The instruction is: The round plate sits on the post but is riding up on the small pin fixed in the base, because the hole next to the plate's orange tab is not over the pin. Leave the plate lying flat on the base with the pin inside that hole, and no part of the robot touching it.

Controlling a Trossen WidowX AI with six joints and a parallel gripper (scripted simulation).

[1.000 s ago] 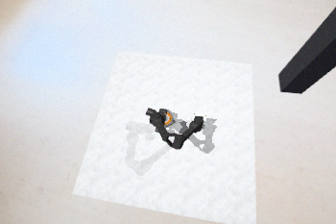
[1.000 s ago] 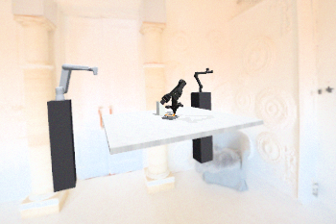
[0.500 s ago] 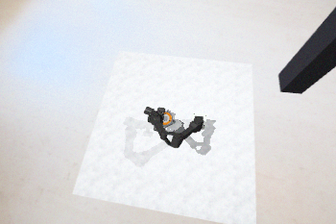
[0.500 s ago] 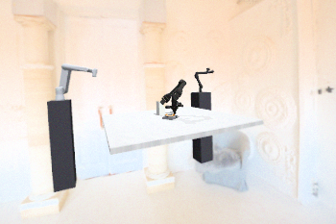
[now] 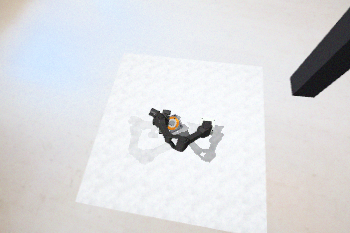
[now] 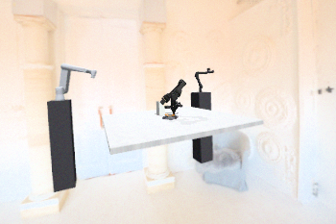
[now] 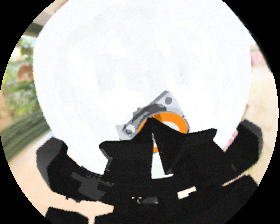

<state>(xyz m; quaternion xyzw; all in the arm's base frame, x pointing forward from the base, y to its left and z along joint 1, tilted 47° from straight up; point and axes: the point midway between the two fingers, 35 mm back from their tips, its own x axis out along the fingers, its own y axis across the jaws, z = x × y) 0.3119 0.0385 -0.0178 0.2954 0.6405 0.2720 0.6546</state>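
My gripper tip is now 2 cm past the round plate and 2 cm to the left of it.
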